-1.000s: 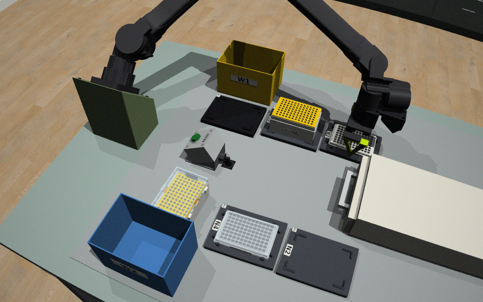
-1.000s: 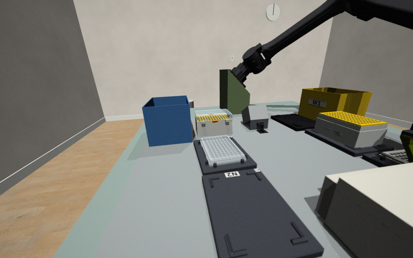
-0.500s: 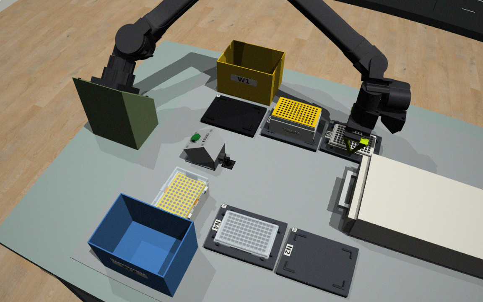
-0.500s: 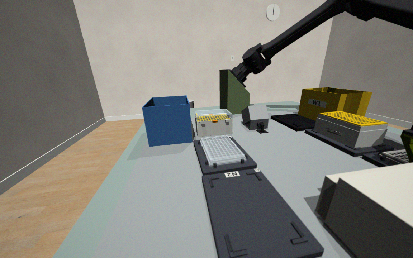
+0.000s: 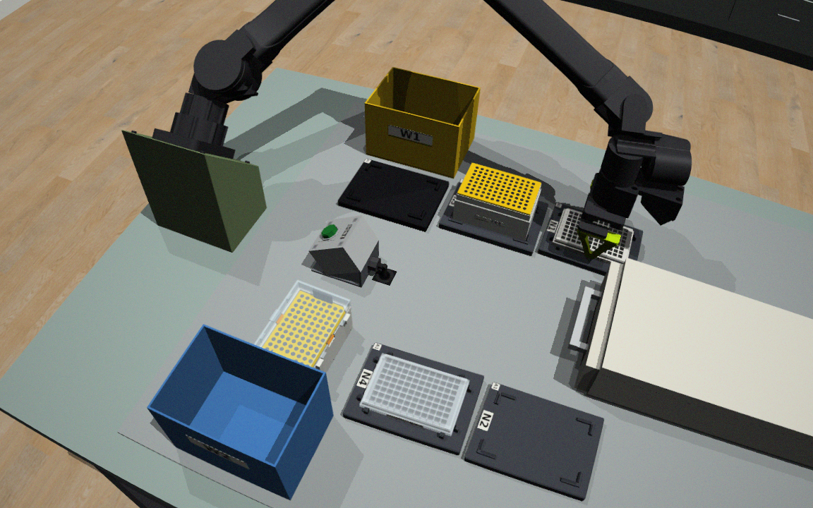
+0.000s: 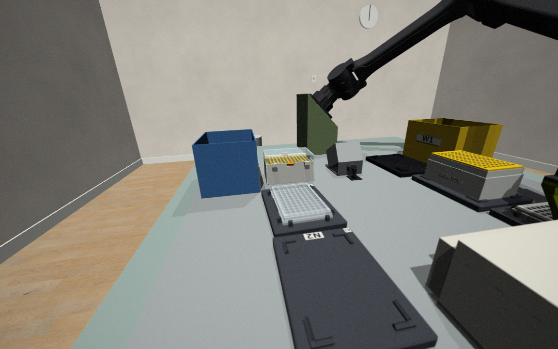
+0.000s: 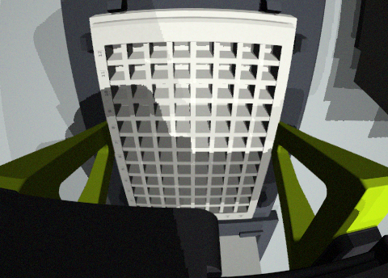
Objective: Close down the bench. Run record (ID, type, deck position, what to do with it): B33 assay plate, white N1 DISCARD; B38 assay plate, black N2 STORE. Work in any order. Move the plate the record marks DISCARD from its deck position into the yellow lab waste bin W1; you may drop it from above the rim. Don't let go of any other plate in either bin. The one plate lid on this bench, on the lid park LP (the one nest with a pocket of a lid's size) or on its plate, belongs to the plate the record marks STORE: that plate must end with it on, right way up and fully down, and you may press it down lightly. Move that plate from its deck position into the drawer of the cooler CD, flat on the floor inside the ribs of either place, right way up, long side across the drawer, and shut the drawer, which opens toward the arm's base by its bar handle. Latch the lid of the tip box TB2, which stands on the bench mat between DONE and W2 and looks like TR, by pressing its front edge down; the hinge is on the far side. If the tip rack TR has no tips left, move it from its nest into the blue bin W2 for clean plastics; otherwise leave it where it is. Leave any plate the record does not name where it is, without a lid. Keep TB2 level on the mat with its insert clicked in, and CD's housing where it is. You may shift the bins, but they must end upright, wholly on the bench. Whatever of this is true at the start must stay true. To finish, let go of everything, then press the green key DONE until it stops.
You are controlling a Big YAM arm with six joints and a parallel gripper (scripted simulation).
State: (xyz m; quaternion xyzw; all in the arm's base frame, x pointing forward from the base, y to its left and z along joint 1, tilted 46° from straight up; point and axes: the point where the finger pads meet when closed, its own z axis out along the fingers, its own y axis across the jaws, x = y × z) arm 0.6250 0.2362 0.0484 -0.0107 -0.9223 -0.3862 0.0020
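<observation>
Now: the white assay plate right at my hand. The rest, counted from my hand: nest N3 (170 mm behind, 10 mm to the right, 10 mm below); then nest N1 (10 mm below); then tip rack TR (180 mm behind, 30 mm above, 10 mm to the right).
</observation>
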